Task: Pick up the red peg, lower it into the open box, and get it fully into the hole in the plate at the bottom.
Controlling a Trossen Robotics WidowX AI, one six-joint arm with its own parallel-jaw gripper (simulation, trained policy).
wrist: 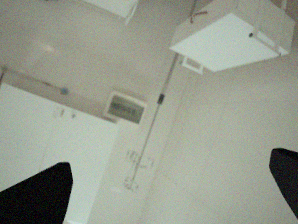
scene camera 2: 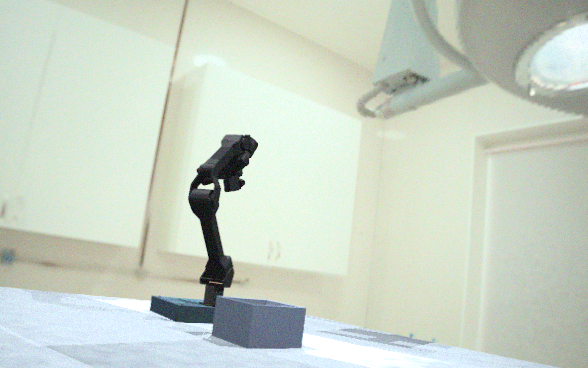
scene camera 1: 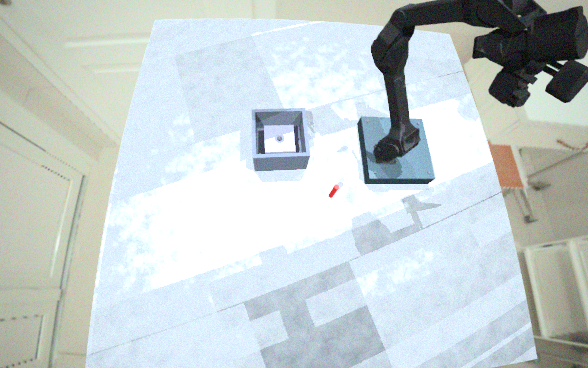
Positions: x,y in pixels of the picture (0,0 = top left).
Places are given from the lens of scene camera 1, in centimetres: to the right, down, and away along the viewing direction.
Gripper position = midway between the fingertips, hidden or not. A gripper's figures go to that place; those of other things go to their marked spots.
my gripper [scene camera 1: 549,71]: 51, -22, 46
light grey plate [scene camera 1: 278,139]: -5, -14, 84
